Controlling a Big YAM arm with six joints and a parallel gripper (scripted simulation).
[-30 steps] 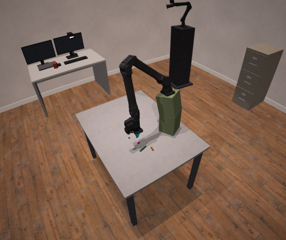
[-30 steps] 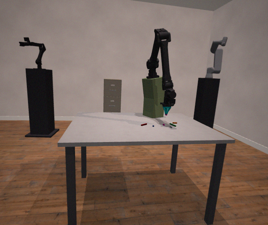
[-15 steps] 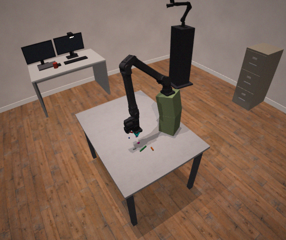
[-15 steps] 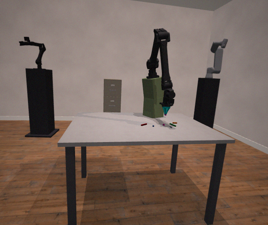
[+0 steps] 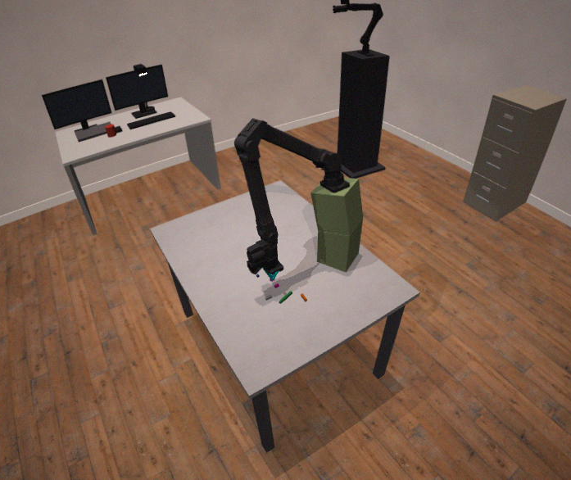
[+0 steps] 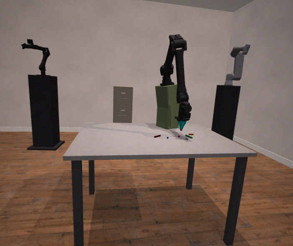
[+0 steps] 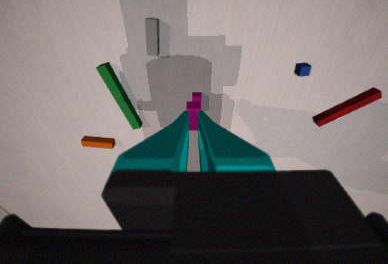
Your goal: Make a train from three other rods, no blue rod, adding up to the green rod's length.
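Now: hand 4 cm short of the grey rod, 4 cm to the right of it and 7 cm above it. Also, from my hand: orange rod 10 cm behind, 12 cm to the left, 7 cm below; green rod 3 cm behind, 8 cm to the left, 7 cm below; small blue rod 3 cm ahead, 11 cm to the right, 7 cm below.
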